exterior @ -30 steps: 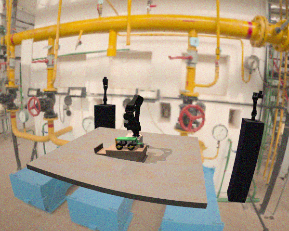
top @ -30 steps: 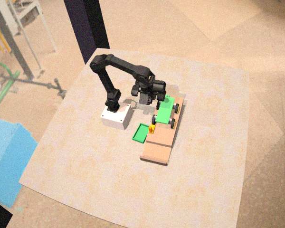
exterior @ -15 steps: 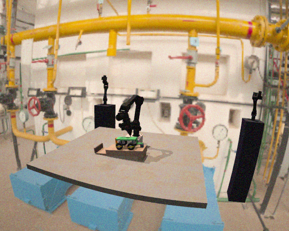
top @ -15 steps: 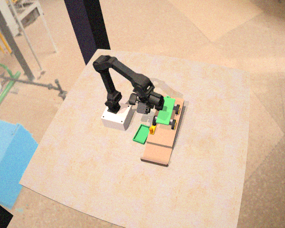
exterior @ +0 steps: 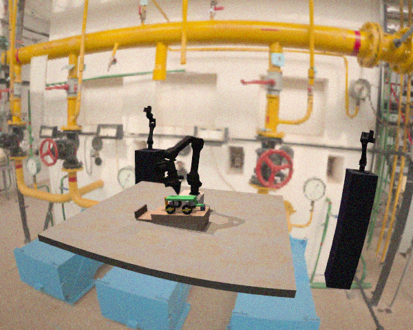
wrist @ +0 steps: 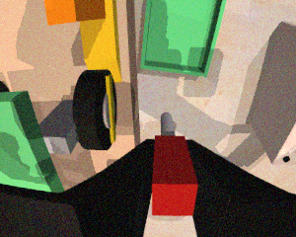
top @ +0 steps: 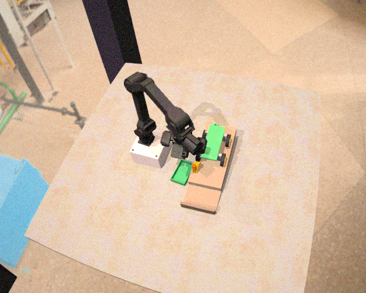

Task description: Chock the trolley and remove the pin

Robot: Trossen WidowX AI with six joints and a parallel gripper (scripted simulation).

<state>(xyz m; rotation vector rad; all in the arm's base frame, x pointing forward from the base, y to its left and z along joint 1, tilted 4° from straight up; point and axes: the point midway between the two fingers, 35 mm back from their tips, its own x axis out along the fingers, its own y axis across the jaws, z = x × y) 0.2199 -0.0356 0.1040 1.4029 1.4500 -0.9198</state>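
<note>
Now: gripper tip 150 mm above the green tray, 50 mm to the left of it and 10 mm past it. Round my gripper tip: red-headed stop pin (right at my gripper tip); then yellow chock (60 mm below, 50 mm ahead, 30 mm to the right); then trolley (100 mm ahead, 70 mm to the left, 30 mm below).
</note>
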